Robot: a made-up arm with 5 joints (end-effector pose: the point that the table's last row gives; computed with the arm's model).
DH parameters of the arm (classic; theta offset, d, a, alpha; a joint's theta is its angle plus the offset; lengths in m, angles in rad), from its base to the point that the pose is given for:
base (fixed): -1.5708 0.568 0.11 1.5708
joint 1: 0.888 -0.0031 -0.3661 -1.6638
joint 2: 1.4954 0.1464 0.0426 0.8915
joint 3: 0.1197 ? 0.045 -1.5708
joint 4: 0 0.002 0.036 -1.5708
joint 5: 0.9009 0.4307 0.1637 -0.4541
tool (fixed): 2.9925 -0.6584 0 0
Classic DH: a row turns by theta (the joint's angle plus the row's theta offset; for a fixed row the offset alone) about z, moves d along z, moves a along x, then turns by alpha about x.
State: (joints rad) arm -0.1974 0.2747 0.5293 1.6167 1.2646
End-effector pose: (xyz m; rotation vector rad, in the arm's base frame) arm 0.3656 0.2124 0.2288 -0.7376 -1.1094 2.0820
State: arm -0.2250 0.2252 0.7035 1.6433 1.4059
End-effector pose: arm 0.4022 0.2448 0.2929 -0.8816 -1.2181 2.2152
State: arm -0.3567 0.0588 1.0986 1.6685 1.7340
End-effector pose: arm 0.4439 0.3180 0.5207 -1.4055 -1.5364 2.2714
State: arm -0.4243 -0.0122 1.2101 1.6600 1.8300
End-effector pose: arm 0.4385 0.3222 0.6122 1.5952 1.6082 -2.1515
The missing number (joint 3, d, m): 0.0661
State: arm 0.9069 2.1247 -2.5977 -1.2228 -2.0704
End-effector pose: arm -0.1102 -0.2123 -0.1081 0.9872 0.1235 2.0772
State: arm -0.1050 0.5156 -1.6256 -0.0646 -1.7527
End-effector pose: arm 0.4111 0.3780 0.4989 -0.2298 -2.5621 0.6217
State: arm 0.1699 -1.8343 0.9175 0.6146 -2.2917
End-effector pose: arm -0.0980 0.5434 0.2608 -1.2394 2.0641 -1.9130
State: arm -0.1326 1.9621 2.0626 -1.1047 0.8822
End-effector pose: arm 0.1868 0.6849 0.4977 1.0273 -0.5775 -0.7251
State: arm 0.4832 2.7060 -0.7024 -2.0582 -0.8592
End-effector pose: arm -0.0165 0.4724 0.3648 1.3952 -2.7018 0.2456
